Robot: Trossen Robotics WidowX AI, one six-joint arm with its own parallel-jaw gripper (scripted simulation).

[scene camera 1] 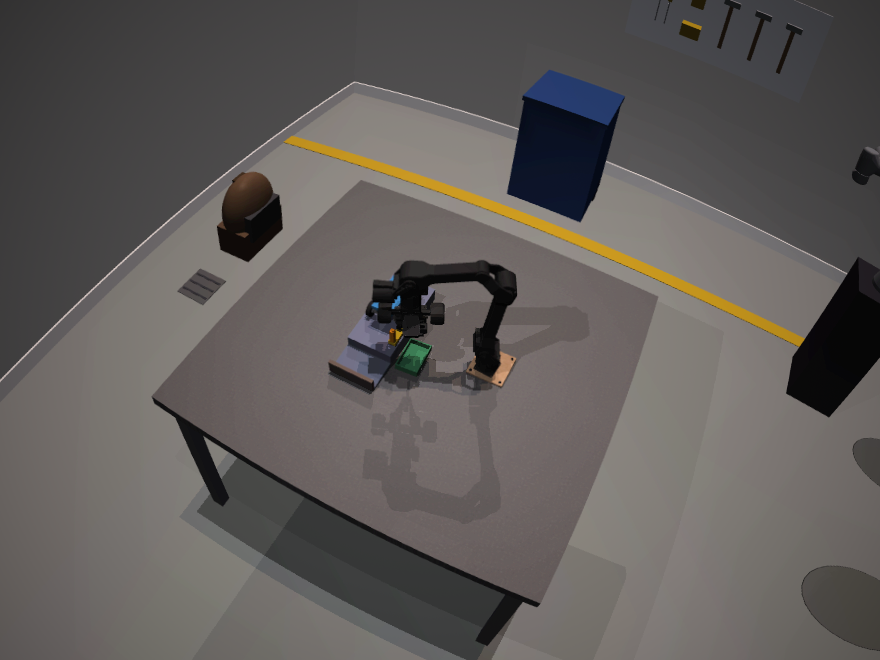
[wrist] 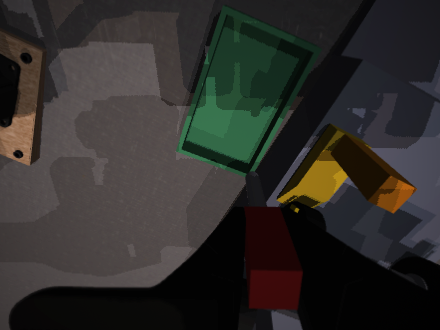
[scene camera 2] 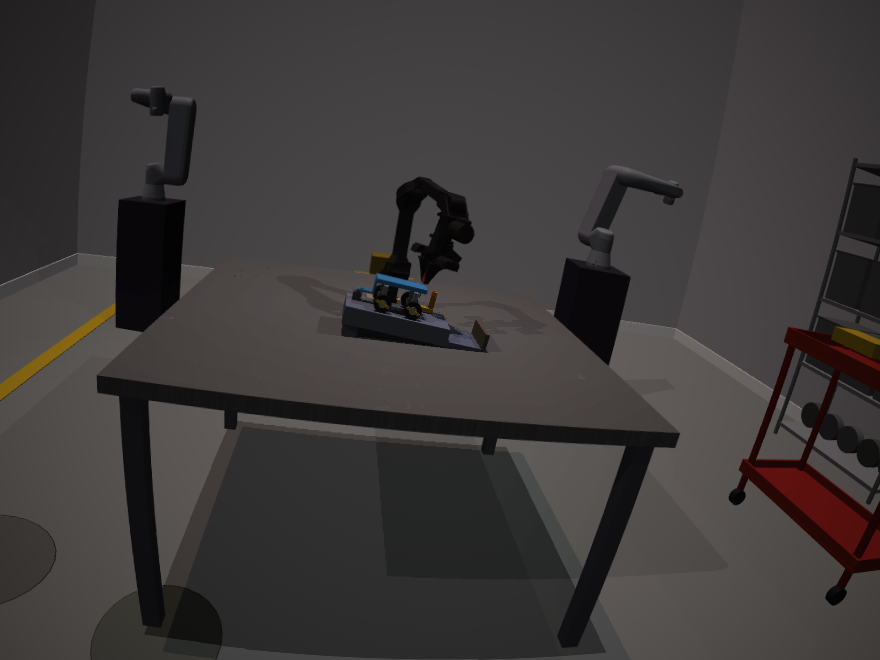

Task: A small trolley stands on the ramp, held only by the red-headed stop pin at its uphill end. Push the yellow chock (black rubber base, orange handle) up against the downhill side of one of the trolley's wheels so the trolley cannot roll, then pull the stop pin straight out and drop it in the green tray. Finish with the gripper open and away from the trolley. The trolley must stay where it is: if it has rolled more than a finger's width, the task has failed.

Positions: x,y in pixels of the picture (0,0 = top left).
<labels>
my gripper: scene camera 1 411,327; wrist 260,217; scene camera 2 424,283
</labels>
